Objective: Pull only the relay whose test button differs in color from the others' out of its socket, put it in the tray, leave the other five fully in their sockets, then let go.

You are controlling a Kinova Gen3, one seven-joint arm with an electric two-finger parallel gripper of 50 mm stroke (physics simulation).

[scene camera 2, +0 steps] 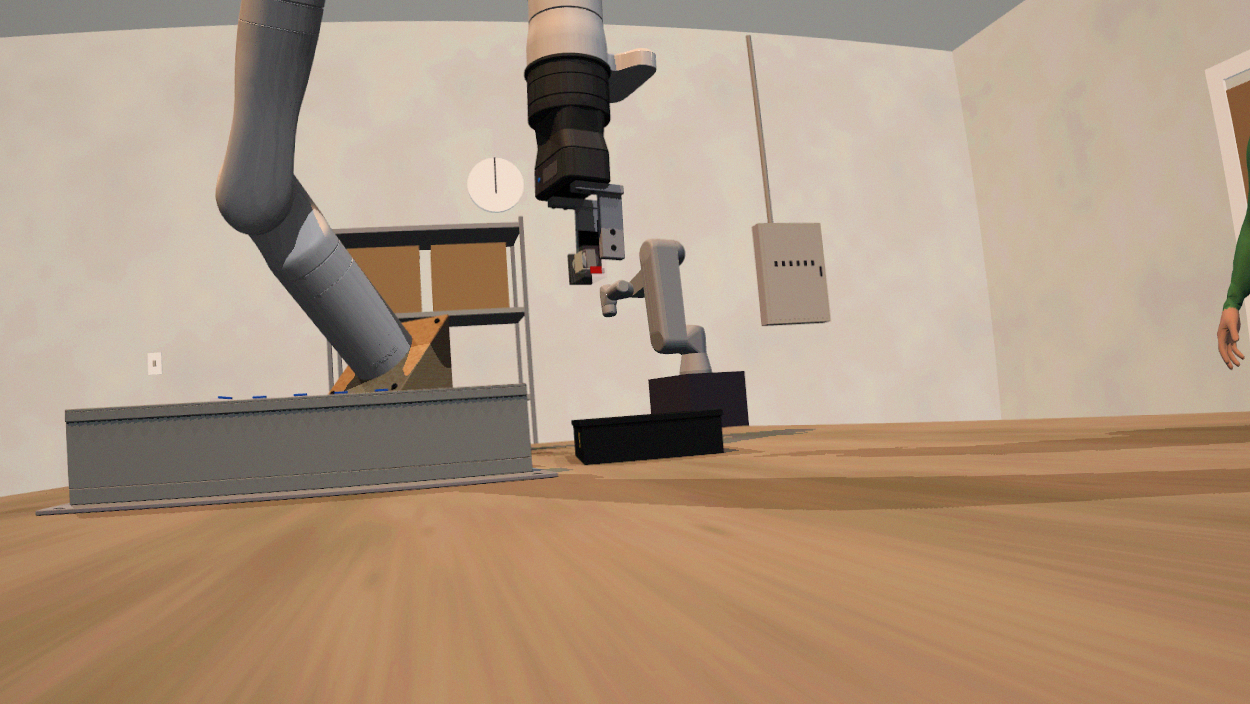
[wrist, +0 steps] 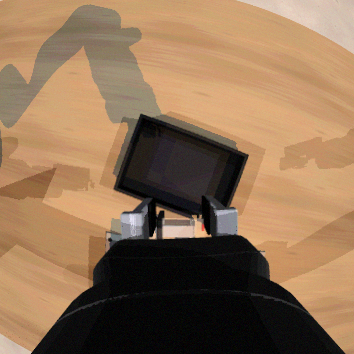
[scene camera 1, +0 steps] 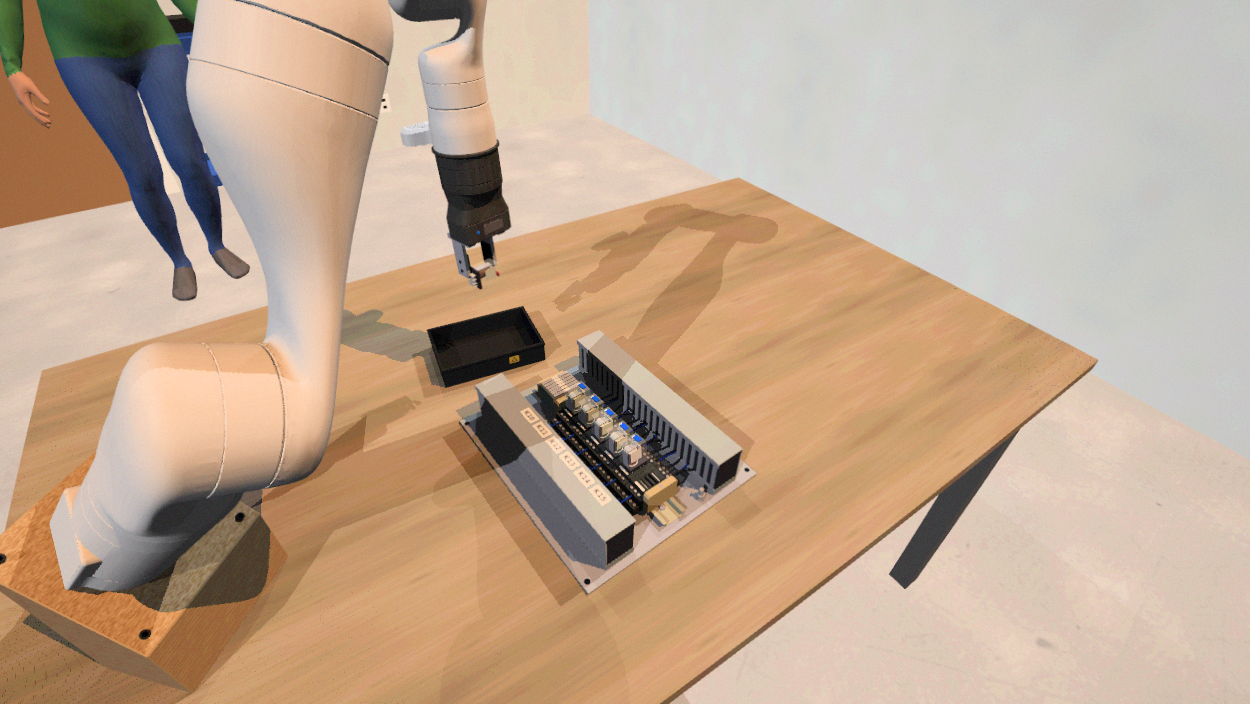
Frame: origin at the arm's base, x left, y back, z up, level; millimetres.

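Seen in the pictures: gripper, between the fingertips: (scene camera 2: 600,264) (wrist: 178,210) (scene camera 1: 478,269); arm's base, origin of its link: (scene camera 2: 384,355) (scene camera 1: 124,537).
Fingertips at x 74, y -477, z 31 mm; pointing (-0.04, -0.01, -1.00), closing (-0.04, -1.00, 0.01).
Offsets run from my fingertips to a thing's top centre. "*": to the spot under its first point.
My gripper (scene camera 1: 486,272) (scene camera 2: 595,262) (wrist: 178,210) is shut on a clear-cased relay {dx -14, dy +2, dz +12 mm} (scene camera 2: 584,260) (wrist: 177,228) with a red test button {dx -16, dy -19, dz -6 mm} (scene camera 2: 596,270). It holds the relay high in the air, well above the level of the black tray {dx +23, dy -7, dz -135 mm} (scene camera 1: 481,367) (scene camera 2: 647,441) (wrist: 185,162). In the wrist view the tray lies below and just beyond the fingertips, and no relay shows in its visible part. Several relays with blue buttons {dx -258, dy +27, dz -101 mm} (scene camera 1: 603,425) stand in the socket row between the ducts. The socket at the K15 end {* dx -344, dy +41, dz -143 mm} (scene camera 1: 649,476) holds no relay. The relay's lower part is hard to make out.
Two grey slotted ducts {dx -271, dy -57, dz -108 mm} (scene camera 1: 664,406) (scene camera 2: 297,446) stand on either side of the socket row, on a base plate {* dx -367, dy +182, dz -168 mm} (scene camera 1: 587,580) near the tray. The arm's wooden base block (scene camera 1: 188,647) is at the left. A person (scene camera 1: 131,78) stands beyond the table.
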